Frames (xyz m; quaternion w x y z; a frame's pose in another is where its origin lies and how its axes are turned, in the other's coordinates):
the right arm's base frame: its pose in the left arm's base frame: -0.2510 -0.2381 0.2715 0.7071 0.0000 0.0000 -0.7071
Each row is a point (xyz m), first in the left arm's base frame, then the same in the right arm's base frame.
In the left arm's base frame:
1: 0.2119 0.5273 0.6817
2: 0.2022 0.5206 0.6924
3: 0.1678 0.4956 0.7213
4: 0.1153 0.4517 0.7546
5: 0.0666 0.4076 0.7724
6: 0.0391 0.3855 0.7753
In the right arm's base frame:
1: -0.7654 0.4629 0.4102
2: -0.7587 0.4532 0.4209
3: -0.7337 0.4188 0.4498
4: -0.6898 0.3663 0.4831
5: -0.6457 0.3176 0.5009
6: -0.6236 0.2901 0.5038

